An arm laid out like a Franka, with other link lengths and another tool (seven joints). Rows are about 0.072 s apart.
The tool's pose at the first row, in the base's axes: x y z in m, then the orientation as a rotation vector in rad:
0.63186, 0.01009, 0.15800, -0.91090, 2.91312, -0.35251
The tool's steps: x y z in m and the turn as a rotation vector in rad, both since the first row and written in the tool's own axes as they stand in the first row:
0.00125, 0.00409, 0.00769, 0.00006, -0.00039, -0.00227
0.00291, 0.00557, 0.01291, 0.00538, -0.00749, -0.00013
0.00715, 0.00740, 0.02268, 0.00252, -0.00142, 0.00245
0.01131, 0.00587, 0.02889, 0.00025, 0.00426, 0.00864
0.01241, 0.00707, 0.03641, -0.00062, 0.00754, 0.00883
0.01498, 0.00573, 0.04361, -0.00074, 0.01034, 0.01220
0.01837, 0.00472, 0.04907, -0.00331, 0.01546, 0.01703
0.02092, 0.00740, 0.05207, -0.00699, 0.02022, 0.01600
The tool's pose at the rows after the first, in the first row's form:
0.62959, 0.01113, 0.14956, -0.91424, 2.91194, -0.35253
0.62811, 0.01034, 0.14414, -0.90968, 2.90392, -0.35599
0.62491, 0.00746, 0.13423, -0.90678, 2.91158, -0.35514
0.62317, 0.00265, 0.12857, -0.89836, 2.91988, -0.35468
0.62260, 0.00150, 0.12098, -0.89848, 2.92330, -0.35526
0.62219, -0.00245, 0.11432, -0.89369, 2.92705, -0.35643
0.62069, -0.00626, 0.10926, -0.88723, 2.93448, -0.35530
0.61751, -0.00617, 0.10572, -0.88965, 2.94007, -0.35277

